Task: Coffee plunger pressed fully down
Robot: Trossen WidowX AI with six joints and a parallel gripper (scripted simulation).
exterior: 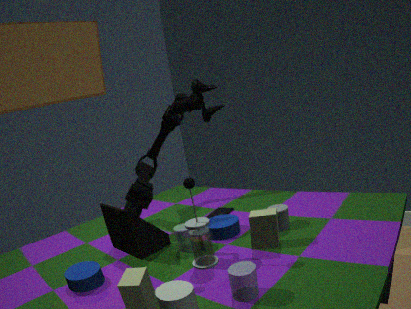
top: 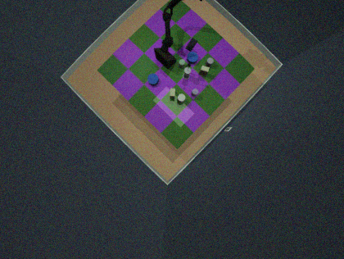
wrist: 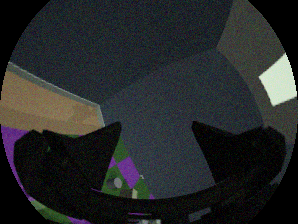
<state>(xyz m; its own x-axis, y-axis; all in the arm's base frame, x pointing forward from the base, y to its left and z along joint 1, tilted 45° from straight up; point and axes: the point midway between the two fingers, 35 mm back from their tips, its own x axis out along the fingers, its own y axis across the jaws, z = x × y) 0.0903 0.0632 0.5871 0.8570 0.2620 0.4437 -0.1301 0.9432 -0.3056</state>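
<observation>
Right now my gripper tip is 20 cm short of the coffee press, 48 cm to the left of it and 34 cm above it. From my gripper tip the other things lie so: white cylinder 34 cm ahead, 73 cm to the right, 42 cm below.
</observation>
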